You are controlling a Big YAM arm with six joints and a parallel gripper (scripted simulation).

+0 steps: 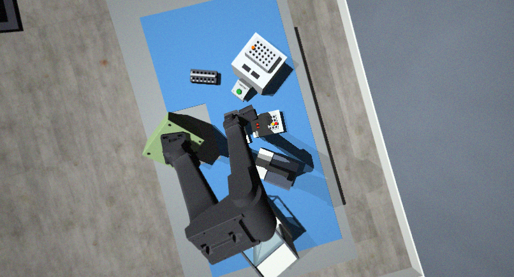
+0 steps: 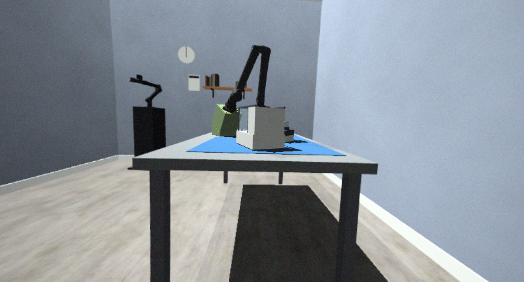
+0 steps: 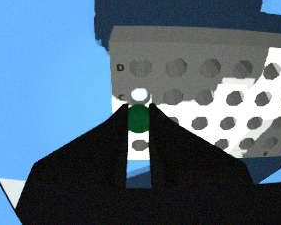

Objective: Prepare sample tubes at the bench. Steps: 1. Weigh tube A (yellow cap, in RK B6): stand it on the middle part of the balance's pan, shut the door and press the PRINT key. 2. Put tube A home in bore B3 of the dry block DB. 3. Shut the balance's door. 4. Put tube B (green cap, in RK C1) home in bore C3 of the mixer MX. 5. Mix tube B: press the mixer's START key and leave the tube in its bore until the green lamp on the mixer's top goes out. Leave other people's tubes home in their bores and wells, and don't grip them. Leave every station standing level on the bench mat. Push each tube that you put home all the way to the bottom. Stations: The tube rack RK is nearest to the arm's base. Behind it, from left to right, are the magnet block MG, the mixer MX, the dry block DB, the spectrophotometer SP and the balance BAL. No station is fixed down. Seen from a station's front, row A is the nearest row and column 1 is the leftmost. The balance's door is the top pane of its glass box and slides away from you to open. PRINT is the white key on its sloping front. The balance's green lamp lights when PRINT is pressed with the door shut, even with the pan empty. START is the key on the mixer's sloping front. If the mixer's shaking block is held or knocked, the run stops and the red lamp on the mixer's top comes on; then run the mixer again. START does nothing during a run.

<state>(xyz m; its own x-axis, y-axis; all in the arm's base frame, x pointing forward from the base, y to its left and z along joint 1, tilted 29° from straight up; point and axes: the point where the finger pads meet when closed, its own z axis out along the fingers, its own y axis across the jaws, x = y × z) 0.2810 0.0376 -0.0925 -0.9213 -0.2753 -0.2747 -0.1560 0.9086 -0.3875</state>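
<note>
My gripper is now 5 cm to the left of the white rack RK and 3 cm above it. From my hand the other things lie so: magnet block MG (26 cm to the left, 12 cm behind, 3 cm below); dry block DB (15 cm ahead, 3 cm to the right, 2 cm below); mixer's green start key (15 cm to the left, 4 cm ahead, 2 cm above).
</note>
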